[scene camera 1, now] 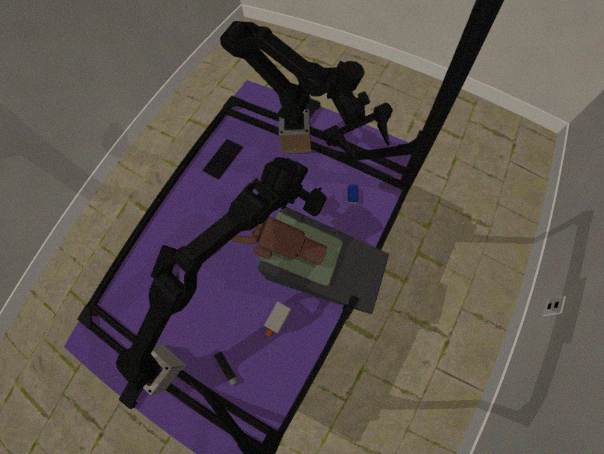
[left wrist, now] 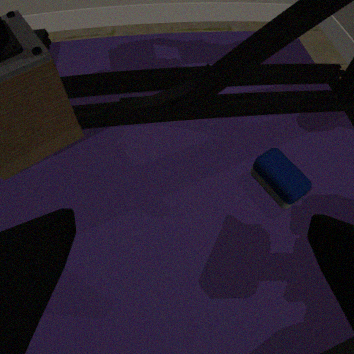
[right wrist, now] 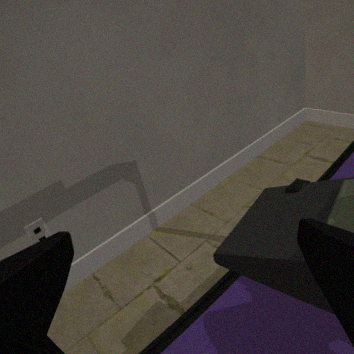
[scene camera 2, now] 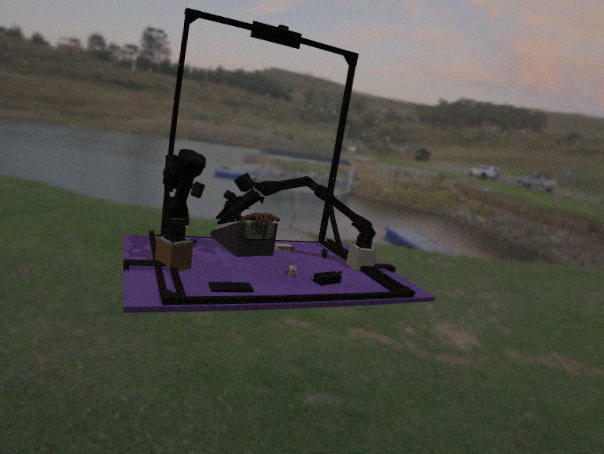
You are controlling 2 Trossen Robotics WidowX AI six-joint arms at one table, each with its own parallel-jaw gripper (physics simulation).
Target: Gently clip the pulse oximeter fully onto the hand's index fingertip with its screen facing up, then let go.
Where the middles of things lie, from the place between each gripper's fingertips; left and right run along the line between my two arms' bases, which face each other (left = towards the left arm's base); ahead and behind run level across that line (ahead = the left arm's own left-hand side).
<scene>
The blue pulse oximeter [left wrist: 281, 179] lies 25 cm below my right hand, 3 cm ahead of it and 1 cm to the left of it. Round my right hand: dark grey block [scene camera 1: 360, 267] (26 cm to the left, 23 cm below, 1 cm ahead).
I see the blue pulse oximeter 14 cm below my left hand, 12 cm behind it and 8 cm to the right of it. From my left hand the other things lie so: dark grey block 17 cm to the left, 14 cm behind, 11 cm below.
</scene>
